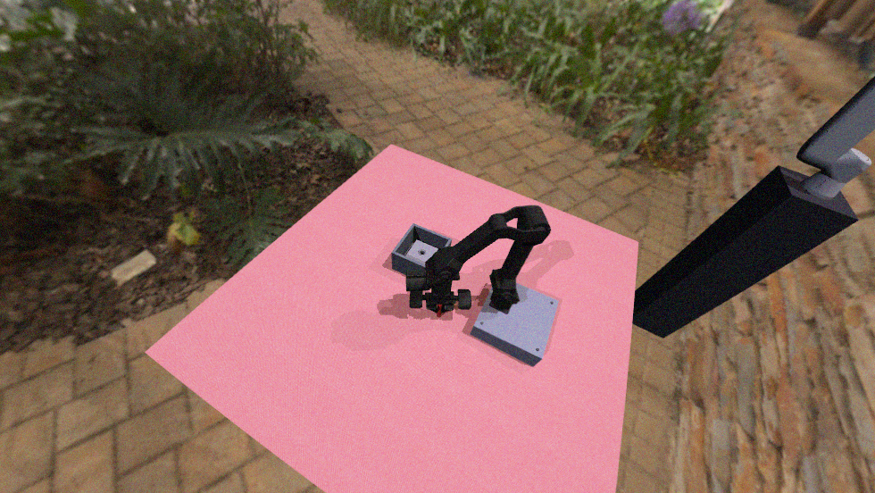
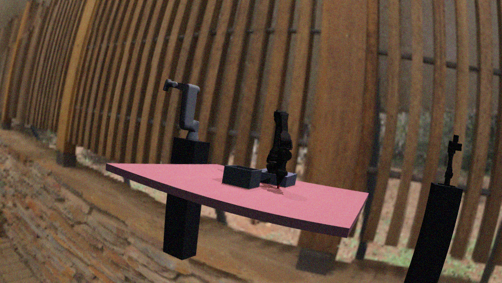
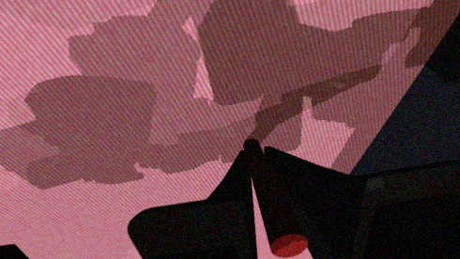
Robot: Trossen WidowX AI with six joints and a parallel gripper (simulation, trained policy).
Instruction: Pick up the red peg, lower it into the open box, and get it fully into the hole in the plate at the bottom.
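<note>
Now: gripper tip 16 cm to the left of the light plate, 16 cm short of it and 2 cm below it. The rest, counted from my gripper tip: grey box: 16 cm to the right, 16 cm ahead; then red peg: 2 cm above.
</note>
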